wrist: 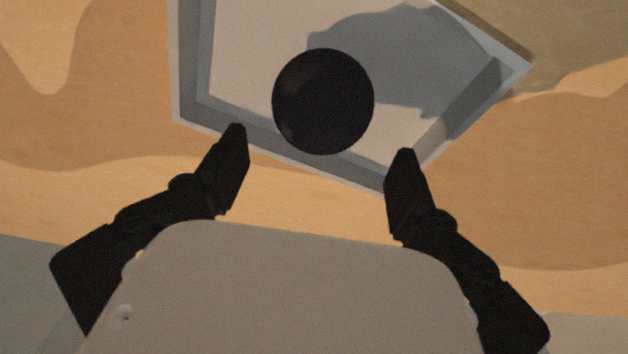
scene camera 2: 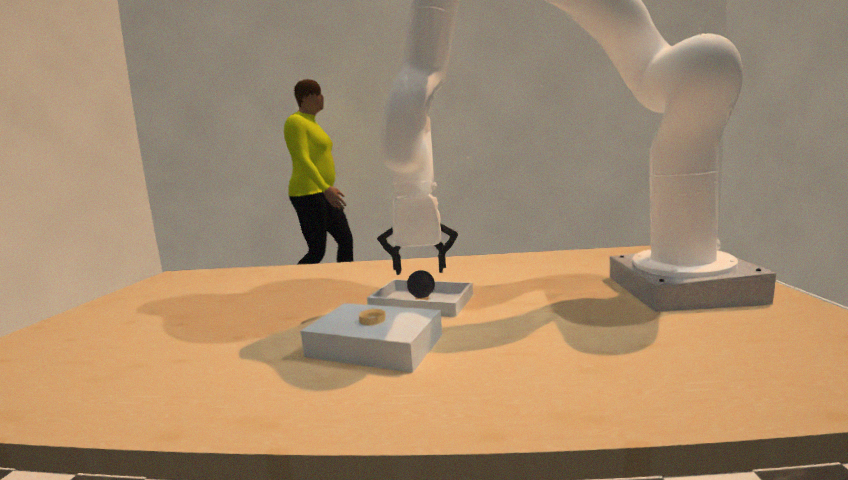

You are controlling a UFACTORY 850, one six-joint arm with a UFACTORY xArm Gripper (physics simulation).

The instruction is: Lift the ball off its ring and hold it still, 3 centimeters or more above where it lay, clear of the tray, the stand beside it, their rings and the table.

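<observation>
A black ball [scene camera 2: 420,284] [wrist: 323,101] rests on its ring [scene camera 2: 422,297] inside the shallow grey tray [scene camera 2: 414,304] [wrist: 175,65]. A small part of that ring shows under the ball in the scene view; in the wrist view the ball hides it. My gripper [scene camera 2: 419,272] [wrist: 319,154] is open, pointing down, with its fingertips a little above the ball's top in the scene view, one to each side. Nothing is between the fingers. The light blue-grey stand [scene camera 2: 357,349], a solid block, is beside the tray on the camera's side and bears a tan ring [scene camera 2: 371,317] on its top.
The wooden table [scene camera 2: 535,392] [wrist: 300,200] carries the tray, the stand and the robot's grey base block [scene camera 2: 714,294] at the right. A person in a yellow-green top [scene camera 2: 310,157] is behind the table, left of the arm. Shadows of the arm fall over the table and the tray floor.
</observation>
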